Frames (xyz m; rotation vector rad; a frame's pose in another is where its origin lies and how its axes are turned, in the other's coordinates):
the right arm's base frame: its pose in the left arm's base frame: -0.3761 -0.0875 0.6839 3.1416 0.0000 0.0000
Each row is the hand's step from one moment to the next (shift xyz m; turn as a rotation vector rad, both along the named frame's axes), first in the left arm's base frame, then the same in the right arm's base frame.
Working: the left arm's base frame: its pose in the right arm's base frame: 0.3761 -0.0875 0.6839 3.1416 0.0000 0.0000

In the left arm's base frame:
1: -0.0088 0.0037 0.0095 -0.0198 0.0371 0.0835
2: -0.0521 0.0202 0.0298 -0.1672 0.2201 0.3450
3: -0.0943 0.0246 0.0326 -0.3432 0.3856 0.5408
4: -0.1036 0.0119 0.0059 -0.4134 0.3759 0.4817
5: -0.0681 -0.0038 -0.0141 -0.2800 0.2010 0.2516
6: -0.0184 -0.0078 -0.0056 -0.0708 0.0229 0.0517
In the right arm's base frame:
1: -0.0088 -0.0037 -0.0095 -0.0198 -0.0371 -0.0835
2: -0.0521 -0.0202 -0.0298 -0.1672 -0.2201 -0.3450
3: -0.0943 -0.0246 -0.0326 -0.3432 -0.3856 -0.5408
4: -0.1036 -0.0119 -0.0059 -0.4134 -0.3759 -0.4817
5: -0.0681 0.0038 0.0141 -0.2800 -0.2010 -0.2516
6: -0.0184 0.0078 0.0056 -0.0708 -0.0229 -0.0517

